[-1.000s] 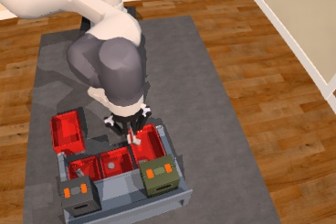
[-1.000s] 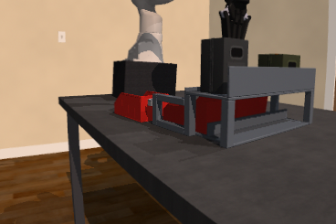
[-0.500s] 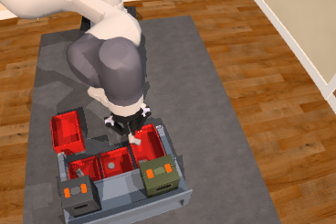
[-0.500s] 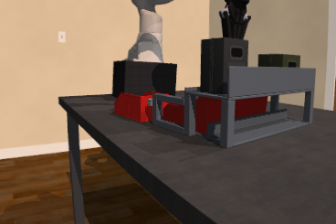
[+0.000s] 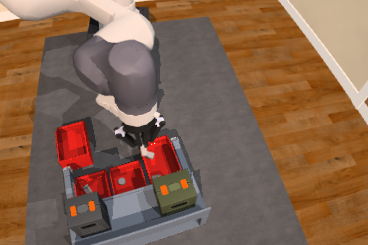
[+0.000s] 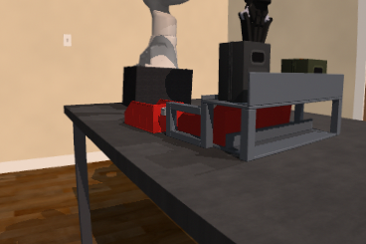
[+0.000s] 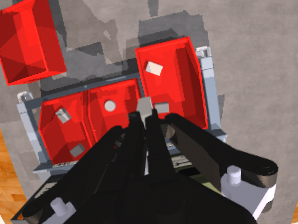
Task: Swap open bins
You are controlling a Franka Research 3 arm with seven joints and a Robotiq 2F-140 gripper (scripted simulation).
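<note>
Right now the shelf lip is 60 mm behind my hand, 60 mm to the right of it and 180 mm below it. Also, from my hand: grey box 120 mm ahead, 200 mm to the right, 30 mm below; then olive box 150 mm ahead, 30 mm to the left, 40 mm below.
</note>
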